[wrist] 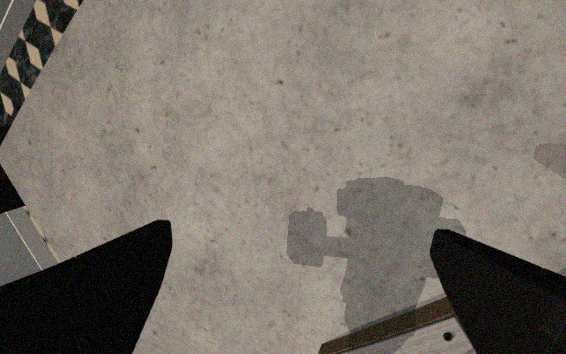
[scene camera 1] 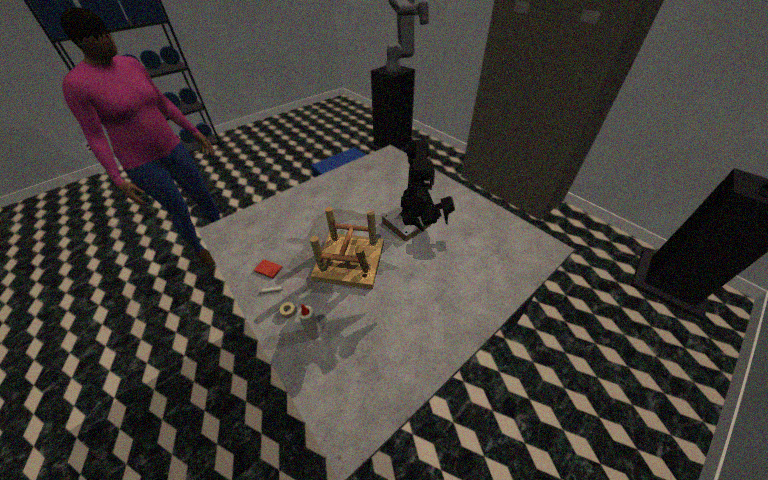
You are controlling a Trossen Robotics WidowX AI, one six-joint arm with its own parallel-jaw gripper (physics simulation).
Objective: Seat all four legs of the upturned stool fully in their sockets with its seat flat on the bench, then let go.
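Places are measured from the arm's base along level axes (x right, y ahead, z up), in metres.
Pixels of known places: gripper, fingertip midpoint: (wrist: 305, 238) (scene camera 1: 434, 227).
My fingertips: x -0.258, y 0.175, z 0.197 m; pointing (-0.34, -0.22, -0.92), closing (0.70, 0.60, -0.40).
For each thing: its top centre in the pictures, then the offset to it from my fingertips. "pt": a spot on its surface instead. Level surfaces: height alone.
- grey bench top at its surface level: dz -0.237 m
- red square at a spot on its surface: (scene camera 1: 267, 268) pt dx +0.516, dy +0.475, dz -0.225 m
- white stick at its top centre: (scene camera 1: 271, 288) dx +0.409, dy +0.524, dz -0.221 m
- tape-like ring at its top centre: (scene camera 1: 286, 308) dx +0.276, dy +0.538, dz -0.210 m
- red-topped white item at its top centre: (scene camera 1: 302, 304) dx +0.133, dy +0.528, dz -0.041 m
The upturned wooden stool has its square seat (scene camera 1: 344, 275) down on the grey bench top (scene camera 1: 453, 294) (wrist: 225, 125). Four legs stand up from it: back left (scene camera 1: 331, 224), back right (scene camera 1: 371, 228), front left (scene camera 1: 318, 254) and front right (scene camera 1: 363, 260). Reddish stretchers (scene camera 1: 347, 243) join them. The front right leg looks lower and leans; a dark spot, perhaps a socket, shows by its lower end. How deep each leg sits cannot be told. My gripper (scene camera 1: 425, 223) (wrist: 305, 238) is open and empty, above the bench to the stool's right, apart from it. The stool does not show in the wrist view.
A flat brown-edged base plate (scene camera 1: 395, 225) (wrist: 390, 325) lies beneath the arm. A red square (scene camera 1: 267, 268), a white stick (scene camera 1: 270, 290), a tape-like ring (scene camera 1: 282, 312) and a red-topped white item (scene camera 1: 305, 311) lie left and front of the stool. A person (scene camera 1: 124, 113) stands left.
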